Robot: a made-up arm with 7 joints.
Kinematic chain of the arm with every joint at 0, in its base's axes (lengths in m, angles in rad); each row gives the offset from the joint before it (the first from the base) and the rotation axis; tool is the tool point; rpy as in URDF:
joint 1: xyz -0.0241 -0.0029 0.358 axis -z
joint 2: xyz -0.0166 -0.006 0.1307 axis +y
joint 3: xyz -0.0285 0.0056 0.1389 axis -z
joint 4: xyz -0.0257 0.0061 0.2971 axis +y
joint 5: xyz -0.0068 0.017 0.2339 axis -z
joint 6: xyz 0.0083 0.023 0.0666 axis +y
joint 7: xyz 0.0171 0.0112 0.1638 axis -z
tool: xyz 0.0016 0.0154 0.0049 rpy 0 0 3.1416
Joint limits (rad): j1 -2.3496..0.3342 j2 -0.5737..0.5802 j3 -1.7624..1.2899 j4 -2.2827..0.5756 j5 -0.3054..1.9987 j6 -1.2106..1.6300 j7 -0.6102..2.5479
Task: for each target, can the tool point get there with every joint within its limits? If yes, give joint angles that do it. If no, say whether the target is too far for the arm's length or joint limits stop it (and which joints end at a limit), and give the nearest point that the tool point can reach.
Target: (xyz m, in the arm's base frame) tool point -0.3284 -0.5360 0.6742
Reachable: yes | joints -1.1115 -0.3208 -0.1272 -1.5882 0.3963 -0.7118 0.5722
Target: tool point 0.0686 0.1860 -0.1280
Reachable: no: joint limits stop it (at a limit: joint 1, joint 2, joint 4, joint 5) | nearest point -0.2128 0.2396 0.4099 | short by 0.609 m
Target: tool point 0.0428 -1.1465 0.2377
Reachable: no: too far | nearest point 0.0162 -0.6919 0.5538 | short by 0.554 m
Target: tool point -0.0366 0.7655 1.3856
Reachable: no: too far | nearest point -0.0329 0.5362 1.1954 | short by 0.298 m
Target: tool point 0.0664 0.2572 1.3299
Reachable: yes | joints -0.6474 0.4088 0.9278 -0.5338 0.2623 0.3588 1.6892
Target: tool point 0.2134 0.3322 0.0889
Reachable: no: joint limits stop it (at a limit: joint 2, joint 3, joint 4, joint 5) | nearest point 0.1720 0.2738 0.5246 | short by 0.442 m
